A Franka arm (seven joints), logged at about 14 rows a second.
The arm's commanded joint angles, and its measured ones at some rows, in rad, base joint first. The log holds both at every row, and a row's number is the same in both.
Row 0, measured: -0.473 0.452 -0.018 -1.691 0.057 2.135 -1.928
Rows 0 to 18, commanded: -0.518 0.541 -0.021 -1.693 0.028 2.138 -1.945; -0.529 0.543 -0.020 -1.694 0.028 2.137 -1.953; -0.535 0.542 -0.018 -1.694 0.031 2.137 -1.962; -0.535 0.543 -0.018 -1.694 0.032 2.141 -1.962; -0.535 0.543 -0.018 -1.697 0.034 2.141 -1.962; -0.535 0.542 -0.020 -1.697 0.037 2.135 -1.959; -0.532 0.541 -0.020 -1.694 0.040 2.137 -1.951; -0.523 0.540 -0.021 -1.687 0.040 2.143 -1.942; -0.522 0.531 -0.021 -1.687 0.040 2.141 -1.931; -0.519 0.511 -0.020 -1.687 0.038 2.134 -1.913; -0.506 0.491 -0.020 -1.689 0.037 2.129 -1.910; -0.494 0.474 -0.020 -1.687 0.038 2.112 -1.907; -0.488 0.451 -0.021 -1.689 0.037 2.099 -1.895; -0.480 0.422 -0.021 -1.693 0.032 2.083 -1.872; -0.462 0.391 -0.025 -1.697 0.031 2.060 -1.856; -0.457 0.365 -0.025 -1.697 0.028 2.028 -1.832; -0.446 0.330 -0.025 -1.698 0.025 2.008 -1.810; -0.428 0.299 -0.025 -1.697 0.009 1.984 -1.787; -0.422 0.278 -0.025 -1.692 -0.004 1.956 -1.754
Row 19, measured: -0.449 0.348 -0.017 -1.675 0.031 2.017 -1.819
